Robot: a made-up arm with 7 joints.
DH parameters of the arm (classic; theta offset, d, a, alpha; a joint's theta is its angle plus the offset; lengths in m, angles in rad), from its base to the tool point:
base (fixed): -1.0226 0 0.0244 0
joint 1: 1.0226 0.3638 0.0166 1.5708
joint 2: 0 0.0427 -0.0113 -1.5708
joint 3: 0 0.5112 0.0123 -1.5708
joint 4: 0 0.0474 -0.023 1.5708
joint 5: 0 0.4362 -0.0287 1.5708
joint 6: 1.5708 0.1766 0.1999 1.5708
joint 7: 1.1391 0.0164 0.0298 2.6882
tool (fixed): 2.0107 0.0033 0 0
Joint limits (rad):
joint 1: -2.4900..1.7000
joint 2: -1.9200..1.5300
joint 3: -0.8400..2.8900
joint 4: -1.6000..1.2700
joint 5: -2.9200..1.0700
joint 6: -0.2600..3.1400
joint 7: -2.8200..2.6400
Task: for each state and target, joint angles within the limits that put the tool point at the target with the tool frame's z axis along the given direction. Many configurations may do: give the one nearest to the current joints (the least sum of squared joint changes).
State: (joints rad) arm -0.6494 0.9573 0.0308 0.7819 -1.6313 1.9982 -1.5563
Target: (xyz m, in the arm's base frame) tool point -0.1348 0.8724 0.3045 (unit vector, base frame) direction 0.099 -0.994 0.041
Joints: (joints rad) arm -1.1195 1.5300 0.1776 0.3491 -1.7524 2.0969 -0.6887
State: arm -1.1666 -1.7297 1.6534 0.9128 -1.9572 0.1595 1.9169
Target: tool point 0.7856 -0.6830 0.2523 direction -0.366 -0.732 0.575
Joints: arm -1.1865 -1.9200 1.7798 1.2700 -1.5129 0.1394 2.5137
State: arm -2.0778 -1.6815 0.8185 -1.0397 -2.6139 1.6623 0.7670
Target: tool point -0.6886 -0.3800 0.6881 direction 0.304 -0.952 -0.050
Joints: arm -2.2022 -1.9050 1.1083 -1.5939 -2.6015 1.1768 0.7431
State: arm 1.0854 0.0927 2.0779 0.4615 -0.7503 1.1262 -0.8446
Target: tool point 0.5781 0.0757 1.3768 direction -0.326 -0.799 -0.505
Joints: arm 0.5781 -0.4598 2.2828 0.2056 -0.9048 0.9750 -1.2545
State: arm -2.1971 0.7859 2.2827 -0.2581 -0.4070 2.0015 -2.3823
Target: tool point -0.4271 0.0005 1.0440 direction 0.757 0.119 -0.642
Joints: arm -2.0112 0.4186 2.4691 -0.9695 -0.4869 1.3134 -2.7032
